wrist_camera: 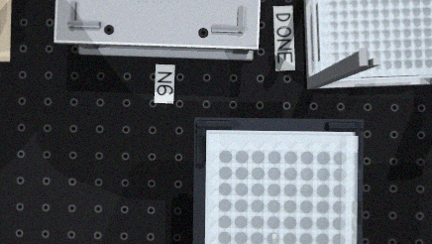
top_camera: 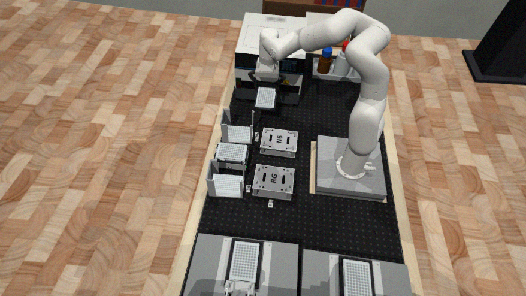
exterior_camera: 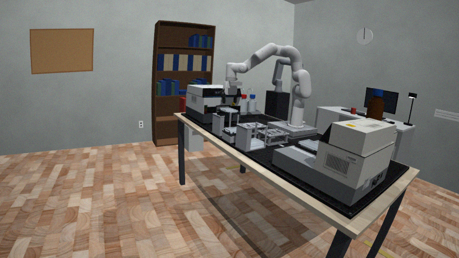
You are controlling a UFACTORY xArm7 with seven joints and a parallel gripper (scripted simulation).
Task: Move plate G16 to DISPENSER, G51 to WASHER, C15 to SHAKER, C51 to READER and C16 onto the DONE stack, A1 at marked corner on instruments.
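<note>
Now: hand 7 cm above the dark pull-out tray.
</note>
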